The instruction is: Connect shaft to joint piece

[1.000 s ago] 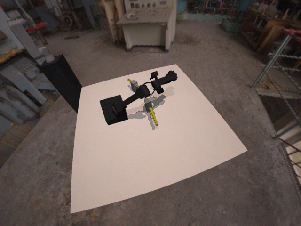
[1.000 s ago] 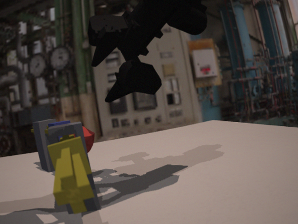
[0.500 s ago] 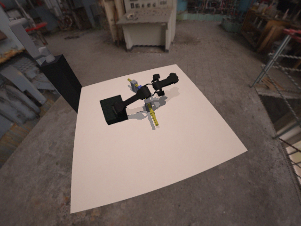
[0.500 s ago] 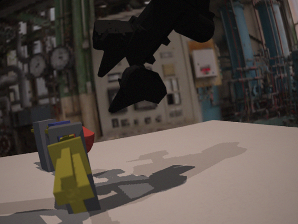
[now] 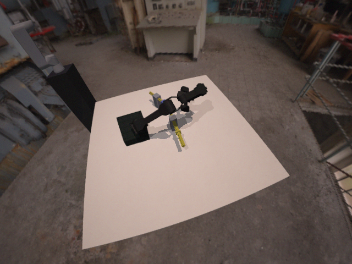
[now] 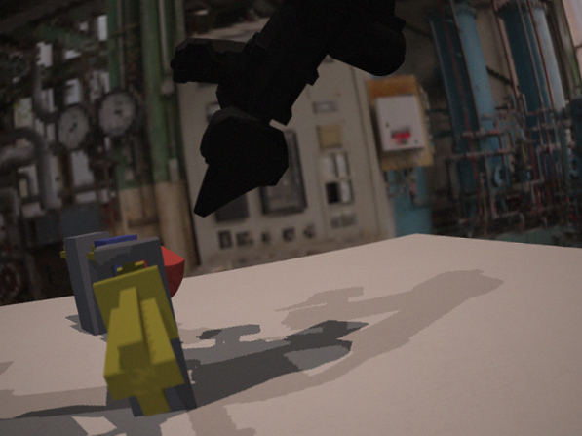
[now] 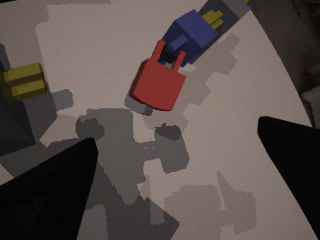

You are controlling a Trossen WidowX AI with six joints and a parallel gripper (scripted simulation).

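My gripper tip is now 6 cm past the dark red joint piece, 5 cm to the right of it and 7 cm above it.
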